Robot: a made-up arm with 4 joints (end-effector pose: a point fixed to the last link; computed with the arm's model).
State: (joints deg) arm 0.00 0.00 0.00 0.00
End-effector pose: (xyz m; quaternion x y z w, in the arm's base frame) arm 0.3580 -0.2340 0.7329 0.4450 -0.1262 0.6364 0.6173
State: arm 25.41 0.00 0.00 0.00
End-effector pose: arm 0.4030 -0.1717 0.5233 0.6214 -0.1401 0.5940 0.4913
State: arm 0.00 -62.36 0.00 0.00
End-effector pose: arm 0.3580 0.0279 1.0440 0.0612 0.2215 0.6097 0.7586
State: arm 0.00 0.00 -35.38 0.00
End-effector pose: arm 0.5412 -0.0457 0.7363 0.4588 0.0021 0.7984 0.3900
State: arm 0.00 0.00 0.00 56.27
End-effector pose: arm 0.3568 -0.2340 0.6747 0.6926 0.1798 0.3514 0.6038
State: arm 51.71 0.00 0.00 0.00
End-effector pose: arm 0.3901 -0.0303 0.3412 0.7718 -0.1472 0.5196 0.3356
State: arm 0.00 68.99 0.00 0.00
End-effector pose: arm 0.3580 -0.0419 0.3316 0.7164 -0.4644 0.4530 0.2567
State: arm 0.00 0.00 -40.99 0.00
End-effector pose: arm 0.5582 -0.0070 0.7375 0.4569 0.0227 0.8175 0.3499
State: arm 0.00 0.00 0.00 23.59
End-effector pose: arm 0.3646 -0.2340 0.7085 0.5657 0.0027 0.5320 0.6300
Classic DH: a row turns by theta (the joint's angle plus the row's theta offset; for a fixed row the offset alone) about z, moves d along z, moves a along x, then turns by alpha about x. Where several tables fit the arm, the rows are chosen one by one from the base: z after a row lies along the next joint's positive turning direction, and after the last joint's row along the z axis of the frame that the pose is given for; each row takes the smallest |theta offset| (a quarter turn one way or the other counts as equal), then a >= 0, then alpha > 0; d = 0 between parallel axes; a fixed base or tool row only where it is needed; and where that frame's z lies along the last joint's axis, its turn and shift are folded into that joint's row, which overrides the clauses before.
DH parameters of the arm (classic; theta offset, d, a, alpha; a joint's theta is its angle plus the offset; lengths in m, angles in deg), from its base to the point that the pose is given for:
base (fixed): -59.24 0.6243 -0.1215 -71.4
joint 1: -61.82 0.1166 0.0126 -35.47
joint 2: 59.09 0.1196 0.0037 -91.43
joint 3: -89.94 -0.0369 0.1497 87.58
joint 4: 34.24 -0.3275 0.0284 135.23
tool (fixed): 107.01 0.0778 0 0

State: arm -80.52 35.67 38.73 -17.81
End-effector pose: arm -0.1559 -0.1420 0.9117 -0.1837 -0.4617 0.5021 0.7078
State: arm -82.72 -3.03 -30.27 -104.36
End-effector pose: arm 0.1054 0.1768 1.1630 0.4798 0.0196 -0.8770 0.0143
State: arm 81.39 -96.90 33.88 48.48
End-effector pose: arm 0.4012 -0.0662 0.8023 0.4887 0.2876 0.4121 0.7132
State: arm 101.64 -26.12 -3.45 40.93
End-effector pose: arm 0.3393 0.2941 0.2590 -0.8746 -0.2664 -0.4043 0.0248
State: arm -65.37 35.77 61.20 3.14
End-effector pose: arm -0.1965 -0.1494 0.7492 0.0981 -0.5427 0.2819 0.7851
